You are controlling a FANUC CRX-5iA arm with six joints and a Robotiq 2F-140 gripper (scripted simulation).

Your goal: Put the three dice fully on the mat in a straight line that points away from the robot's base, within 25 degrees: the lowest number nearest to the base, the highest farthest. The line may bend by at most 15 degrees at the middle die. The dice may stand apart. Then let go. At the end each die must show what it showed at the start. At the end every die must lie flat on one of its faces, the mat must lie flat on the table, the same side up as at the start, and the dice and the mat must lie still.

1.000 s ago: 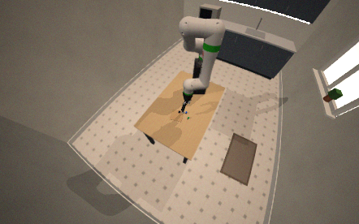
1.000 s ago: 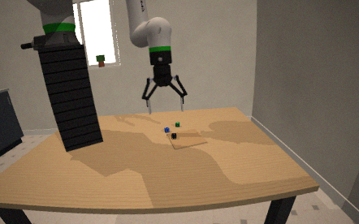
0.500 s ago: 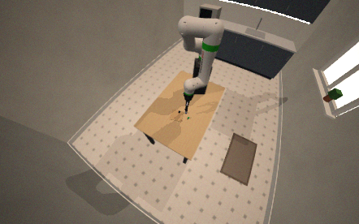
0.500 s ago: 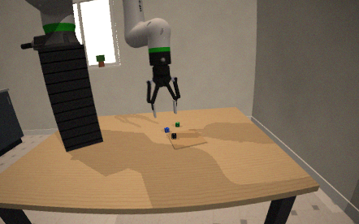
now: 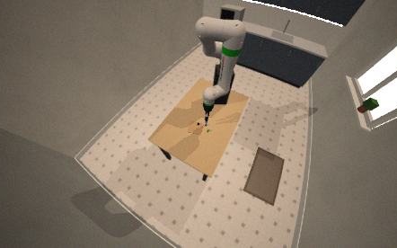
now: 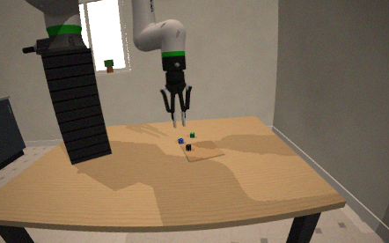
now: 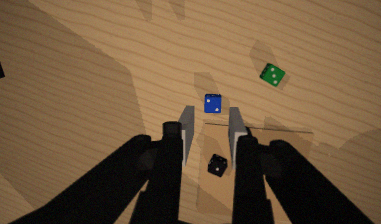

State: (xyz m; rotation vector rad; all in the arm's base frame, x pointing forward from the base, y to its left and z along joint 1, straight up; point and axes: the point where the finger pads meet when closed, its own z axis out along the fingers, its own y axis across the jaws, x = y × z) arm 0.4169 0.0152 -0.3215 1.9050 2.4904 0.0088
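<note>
Now: hand 10 cm above the blue die. Round my hand: black die 3 cm ahead, 8 cm to the right, 10 cm below; then green die 6 cm ahead, 5 cm to the left, 10 cm below; then tan mat 8 cm ahead, 8 cm to the right, 11 cm below.
</note>
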